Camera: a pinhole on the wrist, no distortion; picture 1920 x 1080 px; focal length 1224.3 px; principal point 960.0 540.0 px. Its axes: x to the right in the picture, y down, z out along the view. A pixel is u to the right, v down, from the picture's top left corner.
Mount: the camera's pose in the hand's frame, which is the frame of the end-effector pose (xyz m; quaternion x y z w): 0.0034 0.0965 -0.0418 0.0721 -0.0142 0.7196 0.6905
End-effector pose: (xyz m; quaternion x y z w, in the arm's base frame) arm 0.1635 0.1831 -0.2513 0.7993 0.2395 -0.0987 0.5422
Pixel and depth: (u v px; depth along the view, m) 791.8 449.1 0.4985
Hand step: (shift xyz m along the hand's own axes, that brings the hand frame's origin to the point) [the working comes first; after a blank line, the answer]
In the camera's frame: -0.0685 -0.0370 0.4985

0.0847 -0.0295 0.4399
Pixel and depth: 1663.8 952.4 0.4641
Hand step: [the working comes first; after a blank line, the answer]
In the camera's frame: 0.2668 0.1563 0.4641

-0.1228 0.2982 0.4626
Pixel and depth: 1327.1 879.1 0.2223
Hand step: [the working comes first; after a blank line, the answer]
In the camera's frame: 0.0667 0.0616 0.2223

-0.0416 0.1331 0.1912
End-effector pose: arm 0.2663 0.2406 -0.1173 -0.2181 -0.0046 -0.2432 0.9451
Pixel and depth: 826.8 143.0 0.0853
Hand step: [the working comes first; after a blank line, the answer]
In the camera's frame: -0.0093 -0.0277 0.0853

0.0385 0.0783 0.0392
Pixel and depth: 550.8 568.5 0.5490
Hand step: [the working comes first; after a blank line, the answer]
In the camera's frame: -0.1835 0.0128 0.5490

0.0435 -0.1519 0.4796
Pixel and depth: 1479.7 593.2 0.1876
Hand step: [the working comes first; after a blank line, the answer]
In the camera's frame: 0.0796 0.0082 0.1876

0.0082 0.1526 0.1542
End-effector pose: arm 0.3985 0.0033 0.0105 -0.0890 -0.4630 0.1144 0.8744
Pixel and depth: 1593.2 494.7 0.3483
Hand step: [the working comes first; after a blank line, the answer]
In the camera's frame: 0.1801 -0.0129 0.3483

0.0391 0.2339 0.3239
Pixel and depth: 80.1 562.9 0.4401
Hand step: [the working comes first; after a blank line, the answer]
In the camera's frame: -0.3163 0.0082 0.4401

0.0436 -0.2704 0.3552
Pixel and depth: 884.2 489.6 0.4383
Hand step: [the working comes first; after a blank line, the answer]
In the camera's frame: -0.0271 -0.0180 0.4383

0.0592 0.0178 0.3870
